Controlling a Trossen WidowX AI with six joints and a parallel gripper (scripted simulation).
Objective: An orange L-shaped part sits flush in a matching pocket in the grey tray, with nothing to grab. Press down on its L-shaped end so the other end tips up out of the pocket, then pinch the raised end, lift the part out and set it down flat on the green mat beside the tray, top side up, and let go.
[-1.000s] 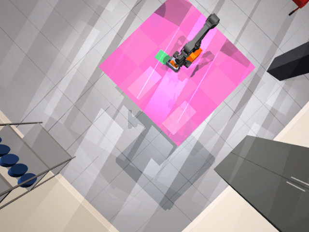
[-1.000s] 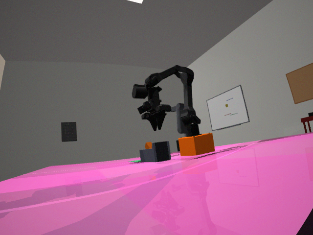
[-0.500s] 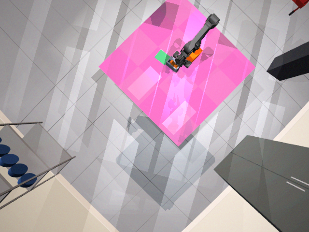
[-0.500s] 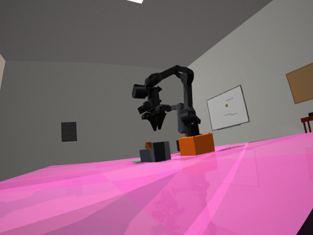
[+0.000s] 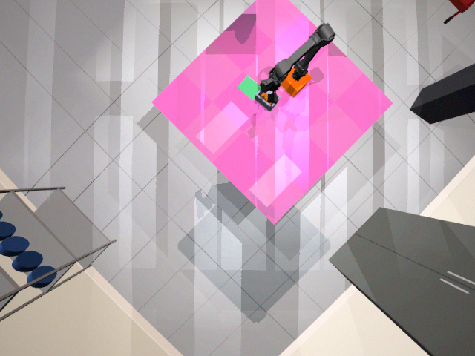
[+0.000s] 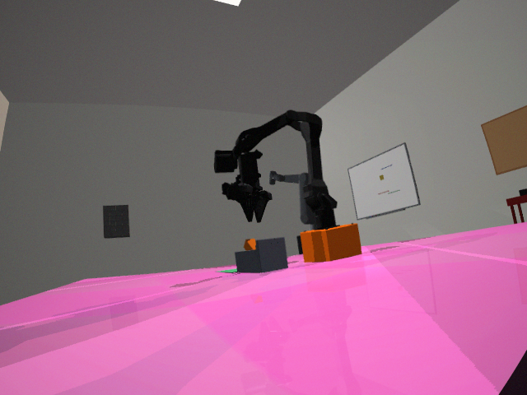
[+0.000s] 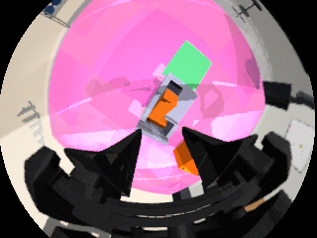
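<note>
The orange L-shaped part lies 10 cm below my gripper tip, 1 cm to the left of it and 1 cm behind it. From my gripper tip the other things lie so: green mat 17 cm to the right, 16 cm below, 3 cm behind.
</note>
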